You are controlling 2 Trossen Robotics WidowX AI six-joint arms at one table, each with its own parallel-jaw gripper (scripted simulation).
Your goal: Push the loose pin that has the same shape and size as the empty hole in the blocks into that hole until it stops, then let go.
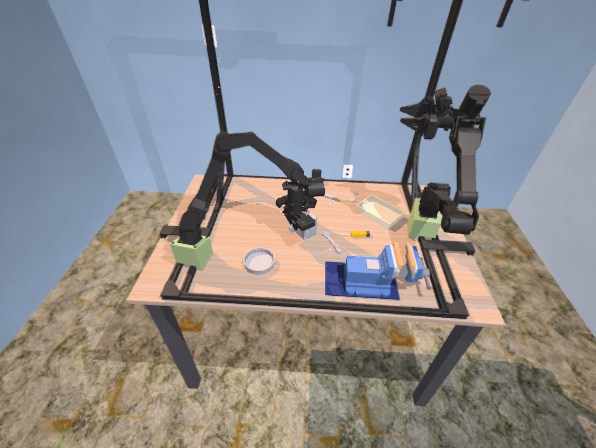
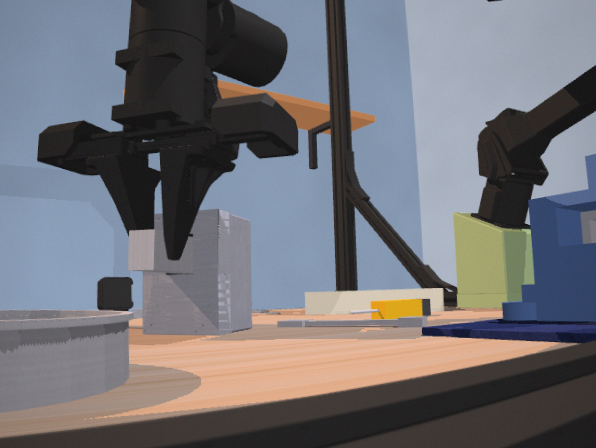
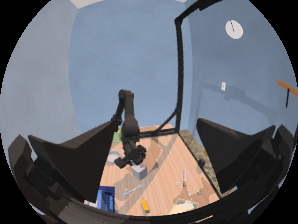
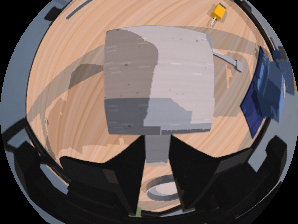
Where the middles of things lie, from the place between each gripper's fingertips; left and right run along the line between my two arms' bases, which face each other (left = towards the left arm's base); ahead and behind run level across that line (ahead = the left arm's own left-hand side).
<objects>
The grey block (image 2: pixel 241 284) lies 3 cm behind my right hand, 6 cm to the left of it and 4 cm below it. Also, from my right hand: round grey dish (image 2: pixel 58 359): 11 cm ahead, 15 cm to the right, 8 cm below; then dark blue mat (image 1: pixel 334 271): 25 cm ahead, 20 cm to the left, 8 cm below; then yellow screwdriver (image 2: pixel 395 309): 3 cm ahead, 25 cm to the left, 8 cm below.
My left hand (image 1: pixel 400 114) is 490 mm above the yellow screwdriver and 100 mm to the left of it. The rest, counted from my left hand: dark blue mat 500 mm below, 220 mm ahead, 160 mm to the right; grey block 450 mm below, 300 mm to the right, 60 mm behind; cream tray (image 1: pixel 378 210) 490 mm below, 120 mm behind, 40 mm to the left.
</objects>
